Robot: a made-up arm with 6 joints.
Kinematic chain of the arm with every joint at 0, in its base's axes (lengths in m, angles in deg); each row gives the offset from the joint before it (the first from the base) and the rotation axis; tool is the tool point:
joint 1: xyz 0 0 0.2 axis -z
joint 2: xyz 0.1 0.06 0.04 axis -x
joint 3: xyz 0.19 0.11 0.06 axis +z
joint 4: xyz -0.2 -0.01 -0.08 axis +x
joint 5: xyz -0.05 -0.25 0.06 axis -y
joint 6: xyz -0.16 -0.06 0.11 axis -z
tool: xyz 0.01 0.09 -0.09
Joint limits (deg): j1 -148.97..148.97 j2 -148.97..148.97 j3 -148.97..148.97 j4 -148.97..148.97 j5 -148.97..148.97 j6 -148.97..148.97
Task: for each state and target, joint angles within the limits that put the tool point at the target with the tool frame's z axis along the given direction. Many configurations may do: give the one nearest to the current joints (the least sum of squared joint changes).
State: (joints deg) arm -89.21 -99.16 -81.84 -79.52 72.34 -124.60
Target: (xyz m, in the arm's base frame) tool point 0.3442 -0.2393 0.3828 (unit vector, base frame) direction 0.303 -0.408 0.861
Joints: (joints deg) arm -47.92 -120.26 -77.13 -91.61 82.86 -125.62
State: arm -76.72 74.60 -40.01 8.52 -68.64 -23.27
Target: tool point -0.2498 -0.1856 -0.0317 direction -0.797 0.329 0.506
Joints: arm -103.81 90.54 -51.10 -6.18 -45.98 -40.40
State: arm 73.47 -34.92 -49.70 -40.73 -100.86 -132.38
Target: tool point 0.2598 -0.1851 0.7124 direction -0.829 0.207 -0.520
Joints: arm 65.85 -16.99 -100.62 -51.06 -118.61 -130.83
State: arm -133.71 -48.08 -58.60 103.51 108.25 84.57
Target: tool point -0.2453 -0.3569 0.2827 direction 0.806 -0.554 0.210
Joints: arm -144.75 -62.72 -35.44 75.63 64.33 79.16
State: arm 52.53 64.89 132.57 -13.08 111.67 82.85
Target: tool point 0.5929 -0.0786 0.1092 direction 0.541 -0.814 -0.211
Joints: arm 32.64 85.96 148.46 -56.84 138.16 44.76
